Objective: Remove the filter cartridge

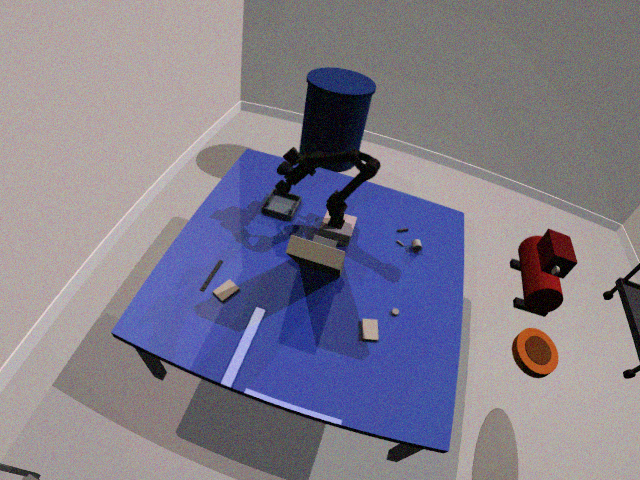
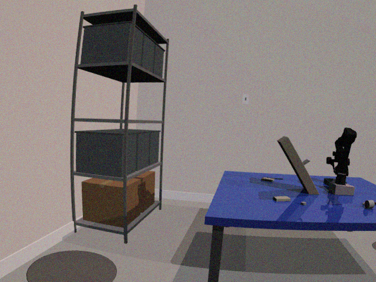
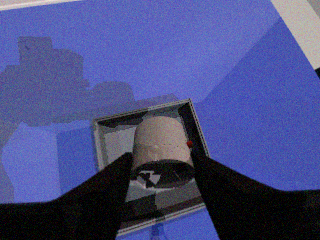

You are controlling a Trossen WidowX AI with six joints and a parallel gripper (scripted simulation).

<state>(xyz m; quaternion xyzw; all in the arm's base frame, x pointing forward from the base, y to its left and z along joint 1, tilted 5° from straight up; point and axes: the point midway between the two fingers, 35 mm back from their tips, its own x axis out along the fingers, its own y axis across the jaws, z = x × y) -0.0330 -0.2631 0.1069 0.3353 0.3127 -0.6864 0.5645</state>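
Right now the round grey filter cartridge is right at my gripper tip. From my gripper tip the other things lie so: dark tray (110 mm below).
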